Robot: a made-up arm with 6 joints. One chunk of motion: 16 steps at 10 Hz.
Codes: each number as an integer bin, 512 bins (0 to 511) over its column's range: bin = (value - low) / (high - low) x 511, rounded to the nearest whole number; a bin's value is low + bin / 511 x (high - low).
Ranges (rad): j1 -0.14..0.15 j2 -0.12..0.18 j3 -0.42..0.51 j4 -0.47..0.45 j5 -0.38..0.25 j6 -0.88..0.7
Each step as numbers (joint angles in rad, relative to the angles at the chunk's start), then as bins.
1 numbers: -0.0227 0.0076 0.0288 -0.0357 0.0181 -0.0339
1 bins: 207 217 247 241 323 274
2 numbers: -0.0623 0.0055 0.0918 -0.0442 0.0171 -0.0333
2 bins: 137 214 281 237 322 274
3 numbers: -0.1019 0.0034 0.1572 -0.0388 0.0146 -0.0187
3 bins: 67 210 317 240 320 279
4 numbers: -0.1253 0.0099 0.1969 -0.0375 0.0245 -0.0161
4 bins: 26 221 339 240 328 279
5 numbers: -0.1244 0.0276 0.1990 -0.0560 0.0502 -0.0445
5 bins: 27 251 340 230 349 270
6 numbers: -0.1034 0.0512 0.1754 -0.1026 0.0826 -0.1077
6 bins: 64 292 327 204 375 250
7 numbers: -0.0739 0.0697 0.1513 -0.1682 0.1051 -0.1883
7 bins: 116 323 314 168 393 224
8 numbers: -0.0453 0.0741 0.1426 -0.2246 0.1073 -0.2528
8 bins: 167 331 309 136 395 203
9 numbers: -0.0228 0.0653 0.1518 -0.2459 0.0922 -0.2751
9 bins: 207 316 314 124 383 196
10 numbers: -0.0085 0.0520 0.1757 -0.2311 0.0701 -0.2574
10 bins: 232 293 327 133 365 201
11 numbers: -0.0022 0.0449 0.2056 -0.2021 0.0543 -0.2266
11 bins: 243 281 344 149 352 211
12 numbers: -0.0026 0.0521 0.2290 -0.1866 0.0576 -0.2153
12 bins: 242 293 357 157 355 215
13 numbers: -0.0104 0.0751 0.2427 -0.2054 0.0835 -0.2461
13 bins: 228 332 364 147 376 205
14 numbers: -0.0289 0.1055 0.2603 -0.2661 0.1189 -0.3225
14 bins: 196 384 374 113 405 180
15 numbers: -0.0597 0.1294 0.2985 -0.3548 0.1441 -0.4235
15 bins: 141 425 395 64 425 148
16 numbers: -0.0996 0.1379 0.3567 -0.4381 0.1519 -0.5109
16 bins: 71 439 427 18 431 119
